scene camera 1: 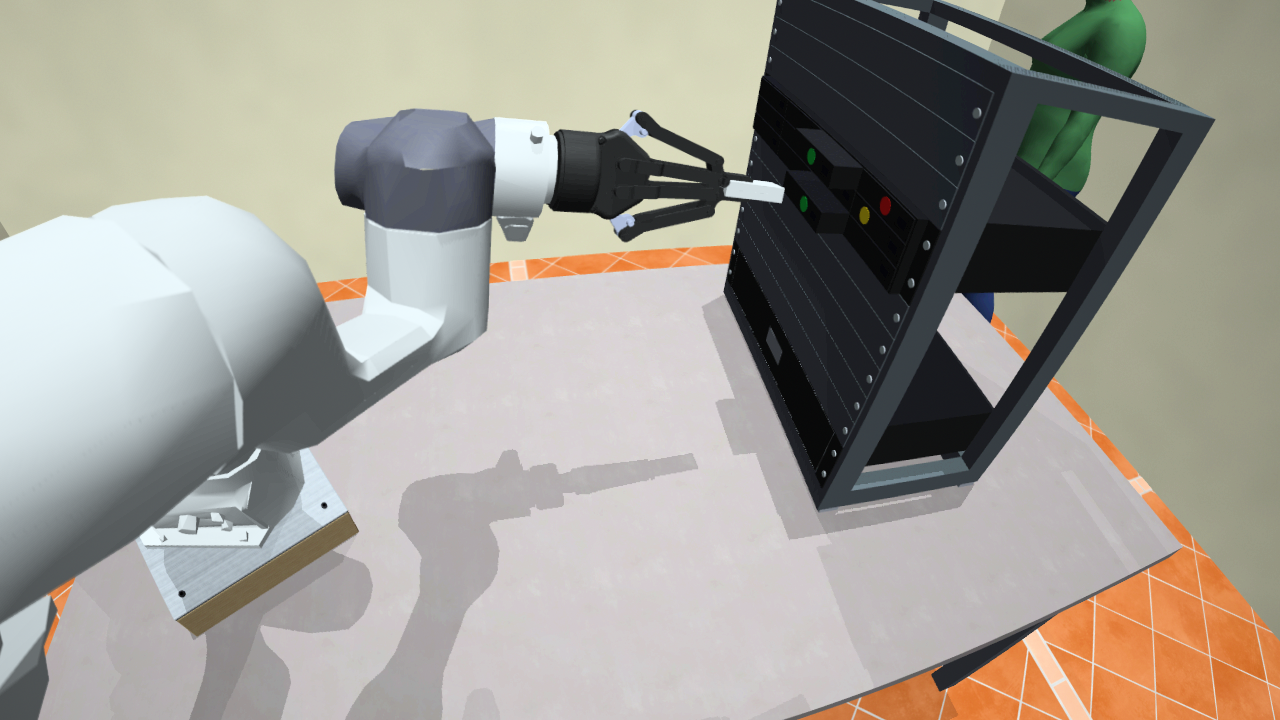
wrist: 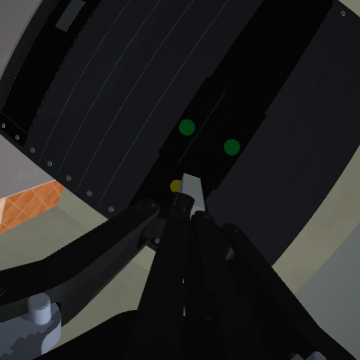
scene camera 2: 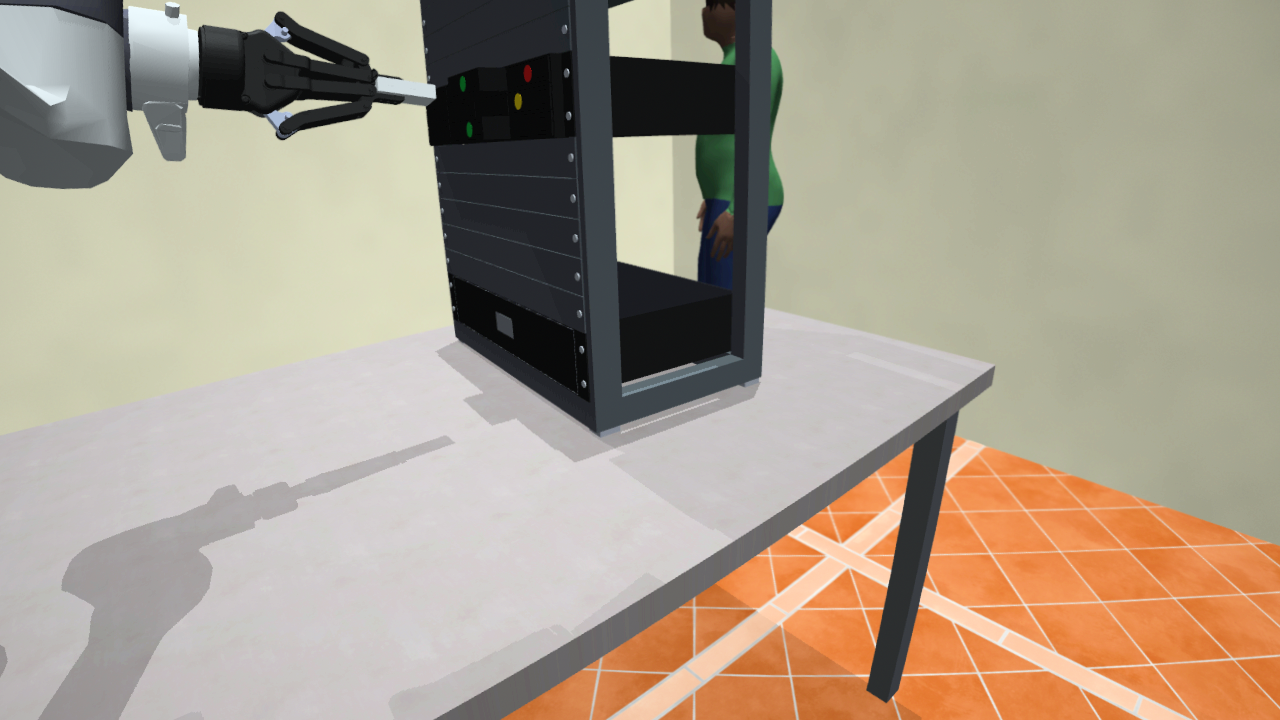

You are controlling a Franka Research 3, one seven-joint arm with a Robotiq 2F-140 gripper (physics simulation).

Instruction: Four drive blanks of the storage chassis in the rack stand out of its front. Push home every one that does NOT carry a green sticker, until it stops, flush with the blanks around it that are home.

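Observation:
The storage chassis is a black band across the rack front. Two blanks stand out of it: an upper blank with a green sticker, and a lower one with a green sticker. Beside them, the blanks with a red sticker and a yellow sticker show no side faces standing out and look flush. My gripper is shut and empty, its pale tips in front of the chassis, left of the green-stickered blanks in scene camera 1.
The rack has dark grey posts and stands on the table. Dark panels with screws lie above and below the chassis. A black unit sits low in the rack. A person in green stands behind it.

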